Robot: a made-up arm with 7 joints. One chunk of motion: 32 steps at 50 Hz.
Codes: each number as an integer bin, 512 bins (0 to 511) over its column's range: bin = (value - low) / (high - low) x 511, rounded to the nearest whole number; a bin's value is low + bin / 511 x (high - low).
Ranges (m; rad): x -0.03..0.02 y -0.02..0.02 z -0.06..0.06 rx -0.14..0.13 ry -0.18..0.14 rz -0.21..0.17
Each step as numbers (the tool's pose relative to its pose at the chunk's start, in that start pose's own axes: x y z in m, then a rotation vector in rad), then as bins.
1 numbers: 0.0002 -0.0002 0.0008 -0.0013 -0.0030 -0.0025
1 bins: 309 253 259 263 283 279
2 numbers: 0.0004 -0.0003 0.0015 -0.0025 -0.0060 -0.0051
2 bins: 311 252 262 260 278 276
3 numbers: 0.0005 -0.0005 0.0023 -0.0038 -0.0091 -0.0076
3 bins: 312 249 265 258 273 272
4 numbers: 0.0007 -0.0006 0.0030 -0.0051 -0.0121 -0.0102
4 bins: 314 248 268 255 268 269
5 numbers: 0.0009 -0.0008 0.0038 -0.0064 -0.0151 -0.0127
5 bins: 316 245 272 253 263 265
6 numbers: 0.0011 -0.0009 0.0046 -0.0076 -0.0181 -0.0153
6 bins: 318 244 275 251 259 262
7 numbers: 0.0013 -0.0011 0.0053 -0.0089 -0.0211 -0.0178
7 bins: 320 241 278 248 254 258
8 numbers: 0.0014 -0.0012 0.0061 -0.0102 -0.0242 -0.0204
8 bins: 321 240 281 246 249 255
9 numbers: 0.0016 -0.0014 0.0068 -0.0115 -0.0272 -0.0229
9 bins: 323 238 284 243 244 252
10 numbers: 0.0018 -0.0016 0.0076 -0.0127 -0.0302 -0.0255
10 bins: 325 235 288 241 239 248
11 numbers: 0.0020 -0.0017 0.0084 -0.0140 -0.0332 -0.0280
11 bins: 327 234 291 238 234 245
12 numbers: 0.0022 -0.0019 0.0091 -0.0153 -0.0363 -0.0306
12 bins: 329 231 294 236 229 241
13 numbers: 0.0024 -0.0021 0.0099 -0.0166 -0.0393 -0.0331
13 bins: 331 229 298 234 225 238
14 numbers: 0.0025 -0.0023 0.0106 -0.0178 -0.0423 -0.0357
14 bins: 332 226 301 231 220 234
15 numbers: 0.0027 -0.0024 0.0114 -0.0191 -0.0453 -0.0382
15 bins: 334 225 304 229 215 231
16 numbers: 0.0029 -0.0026 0.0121 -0.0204 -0.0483 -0.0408
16 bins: 336 222 307 226 210 228
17 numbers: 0.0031 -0.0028 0.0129 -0.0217 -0.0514 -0.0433
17 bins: 338 220 310 224 205 224
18 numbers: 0.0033 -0.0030 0.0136 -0.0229 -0.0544 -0.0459
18 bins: 340 217 313 222 201 221
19 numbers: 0.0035 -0.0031 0.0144 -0.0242 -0.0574 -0.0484
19 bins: 342 216 317 219 196 217
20 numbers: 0.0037 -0.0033 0.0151 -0.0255 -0.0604 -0.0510
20 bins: 344 213 320 217 191 214
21 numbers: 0.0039 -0.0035 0.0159 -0.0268 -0.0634 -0.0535
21 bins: 346 211 323 214 186 210
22 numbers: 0.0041 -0.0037 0.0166 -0.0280 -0.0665 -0.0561
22 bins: 349 208 326 212 181 207
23 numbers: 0.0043 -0.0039 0.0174 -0.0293 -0.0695 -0.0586
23 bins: 351 206 330 210 176 204
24 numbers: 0.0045 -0.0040 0.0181 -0.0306 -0.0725 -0.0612
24 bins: 353 204 333 207 172 200
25 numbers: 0.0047 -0.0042 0.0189 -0.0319 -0.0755 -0.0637
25 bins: 355 202 336 205 167 197
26 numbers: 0.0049 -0.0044 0.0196 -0.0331 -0.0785 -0.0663
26 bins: 357 199 339 202 162 193
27 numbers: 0.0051 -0.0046 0.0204 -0.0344 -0.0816 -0.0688
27 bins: 359 197 342 200 157 190
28 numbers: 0.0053 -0.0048 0.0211 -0.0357 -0.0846 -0.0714
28 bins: 361 194 345 197 152 186
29 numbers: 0.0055 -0.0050 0.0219 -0.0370 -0.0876 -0.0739
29 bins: 363 192 349 195 148 183
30 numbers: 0.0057 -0.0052 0.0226 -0.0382 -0.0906 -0.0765
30 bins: 365 189 352 193 143 180
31 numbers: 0.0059 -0.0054 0.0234 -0.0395 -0.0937 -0.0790
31 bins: 367 187 355 190 138 176
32 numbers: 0.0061 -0.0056 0.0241 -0.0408 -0.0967 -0.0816
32 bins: 369 184 358 188 133 173
